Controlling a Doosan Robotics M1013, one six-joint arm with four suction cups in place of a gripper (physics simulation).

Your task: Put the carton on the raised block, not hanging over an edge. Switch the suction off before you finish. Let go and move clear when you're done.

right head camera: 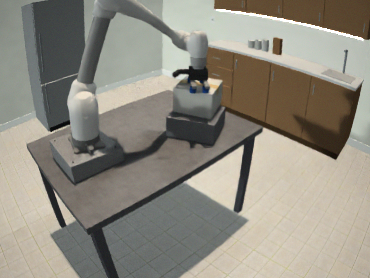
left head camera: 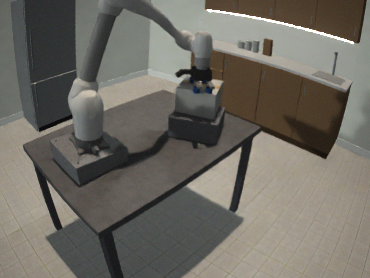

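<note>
The light grey carton [left head camera: 197,106] [right head camera: 196,103] is upright on the dark raised block [left head camera: 194,130] [right head camera: 192,128] at the table's far right, its sides roughly in line with the block's. Its visible lower edges lie inside the block's top, with no gap visible beneath it; the back edges are hidden. My suction gripper [left head camera: 201,90] [right head camera: 199,89] is directly above the carton, its blue cups against the carton's top. The cups look shut on the carton, though the suction itself does not show.
The robot's base block [left head camera: 95,165] [right head camera: 92,164] stands on the left of the table [left head camera: 135,187] [right head camera: 132,185]. The arm reaches high across the table. A kitchen counter [left head camera: 280,64] [right head camera: 290,65] stands behind the table, and a fridge [left head camera: 52,47] [right head camera: 60,47] is at the left.
</note>
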